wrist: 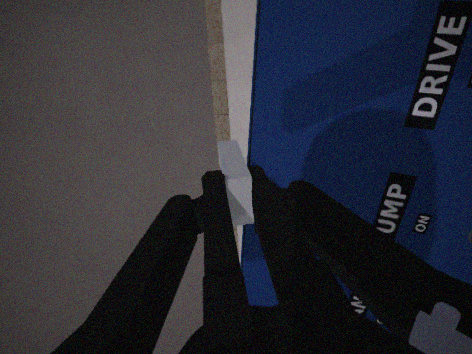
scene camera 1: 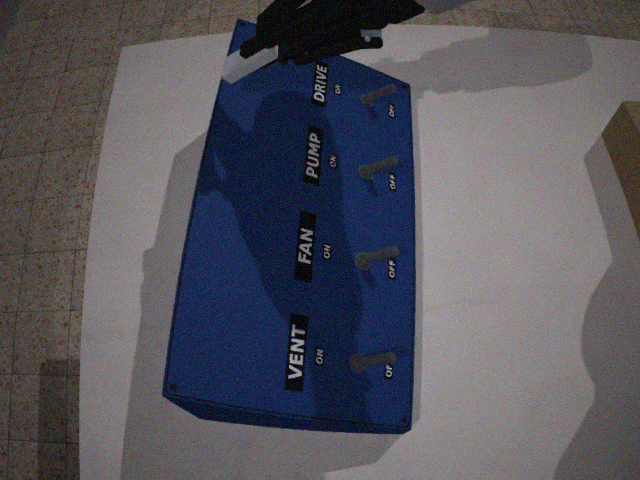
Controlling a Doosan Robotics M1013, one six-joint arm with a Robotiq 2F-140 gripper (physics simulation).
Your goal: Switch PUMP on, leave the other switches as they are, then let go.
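Frame: origin at the arm's base, x ahead, y left, z up, level; centimetres.
Where they show: gripper, between the fingertips: (wrist: 228, 158) (scene camera 1: 227, 71).
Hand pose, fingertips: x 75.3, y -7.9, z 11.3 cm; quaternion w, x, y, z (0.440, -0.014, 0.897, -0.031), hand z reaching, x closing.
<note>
Each offset is from my fingertips to the centre of the thing. Level surfaces: height alone.
A blue switch panel {dx -8.5, dy +11.4, dz -15.7 cm} (scene camera 1: 232, 268) (wrist: 340, 55) lies on the table. Its PUMP lever {dx -17.9, dy +6.2, dz -10.9 cm} (scene camera 1: 379, 167) is tilted to the OFF side, as are the DRIVE lever {dx -19.0, dy -5.7, dz -10.9 cm} (scene camera 1: 378, 95), the FAN lever {dx -16.9, dy +18.2, dz -10.9 cm} (scene camera 1: 377, 257) and the VENT lever {dx -15.8, dy +30.1, dz -10.9 cm} (scene camera 1: 373, 360). The PUMP label {dx -9.7, dy +5.5, dz -9.7 cm} (scene camera 1: 313, 156) (wrist: 393, 207) shows in both views. My gripper (scene camera 1: 227, 77) (wrist: 228, 158) is shut with nothing between its pale fingertips. It hangs above the panel's far left edge, on the ON side, apart from the levers. No lever shows clearly in the wrist view.
The panel stands on a white table {dz -22.1 cm} (scene camera 1: 496, 248) (wrist: 239, 65). A brown box (scene camera 1: 628, 149) is at the right edge of the scene view. Tiled floor (scene camera 1: 46, 180) lies beyond the table's left edge. The arm's shadow falls across the panel.
</note>
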